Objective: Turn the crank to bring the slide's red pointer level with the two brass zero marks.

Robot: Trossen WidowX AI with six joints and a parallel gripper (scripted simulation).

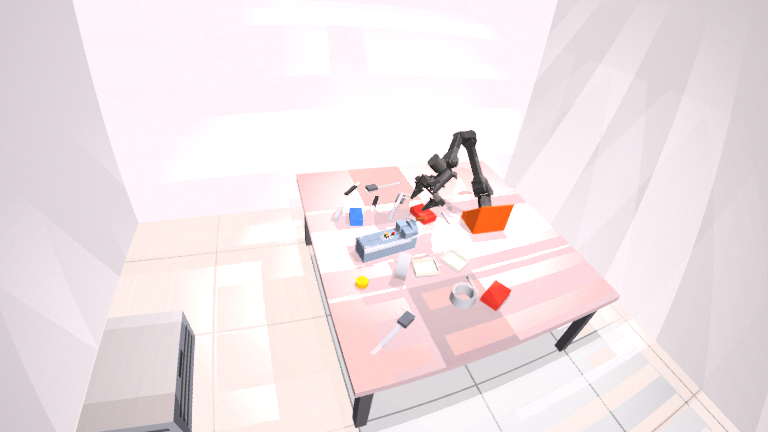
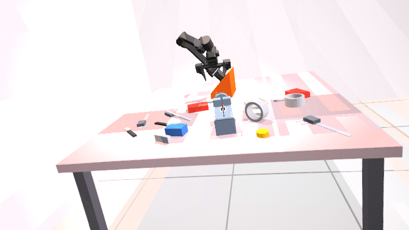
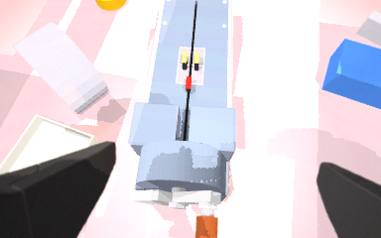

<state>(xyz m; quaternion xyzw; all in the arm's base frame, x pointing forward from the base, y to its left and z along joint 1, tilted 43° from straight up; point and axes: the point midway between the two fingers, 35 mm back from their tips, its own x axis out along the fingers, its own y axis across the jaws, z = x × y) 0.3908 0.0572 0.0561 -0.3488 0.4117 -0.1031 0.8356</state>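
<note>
My gripper tip is now 10 cm short of the red pointer, 4 cm to the right of it and 12 cm above it. From my gripper tip the other things lie so: orange handle: 4 cm behind, 1 cm to the right, 9 cm below; then yellow disc: 29 cm ahead, 21 cm to the left, 19 cm below; then blue block: 21 cm ahead, 18 cm to the right, 18 cm below.
</note>
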